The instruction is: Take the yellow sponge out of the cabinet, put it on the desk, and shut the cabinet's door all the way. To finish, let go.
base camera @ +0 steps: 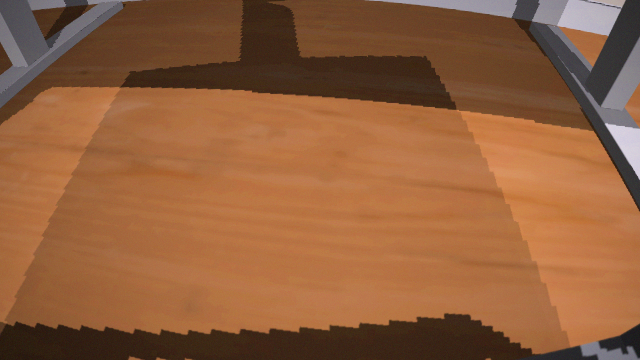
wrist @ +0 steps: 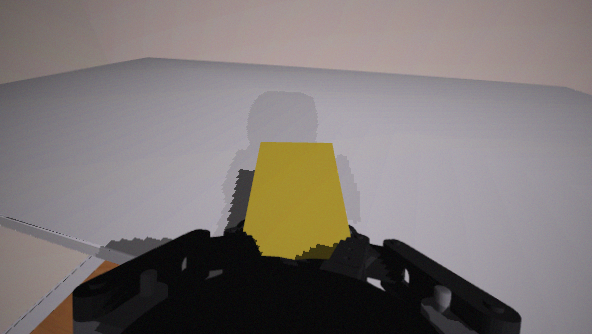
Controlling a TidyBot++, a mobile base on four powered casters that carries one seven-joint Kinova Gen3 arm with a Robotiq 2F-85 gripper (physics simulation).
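Frame: origin at the arm's base, x ahead, y left, z up, level; centimetres.
Where they show: gripper, fingertip midpoint: [wrist: 296, 228].
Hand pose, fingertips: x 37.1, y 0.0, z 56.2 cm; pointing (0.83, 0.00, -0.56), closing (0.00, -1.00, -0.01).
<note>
After its pixels a point has its place.
The yellow sponge [wrist: 297, 195] {y -0.1, x 36.7, z 60.2 cm} is held between the fingers of my gripper [wrist: 296, 228] {y -0.1, x 37.1, z 56.2 cm}, which is shut on it. It sticks out ahead of the fingertips in the wrist view. Behind and below it is the grey desk top [wrist: 450, 165] {y -19.0, x 48.0, z 55.3 cm}, with the shadow of the gripper and sponge on it. The sponge is over the desk; whether it touches the top I cannot tell. The cabinet and its door do not show in either view.
In the wrist view, the near desk edge [wrist: 50, 232] {y 20.3, x 36.3, z 55.2 cm} runs at the lower left, and a wall [wrist: 350, 30] {y -16.0, x 111.6, z 67.0 cm} stands behind the desk. In the base camera view, grey frame legs [base camera: 20, 35] {y 61.2, x 82.0, z -30.3 cm} [base camera: 620, 60] {y -55.4, x 56.4, z -28.1 cm} stand left and right on the wooden floor [base camera: 300, 200] {y 0.1, x 39.3, z -39.7 cm}.
</note>
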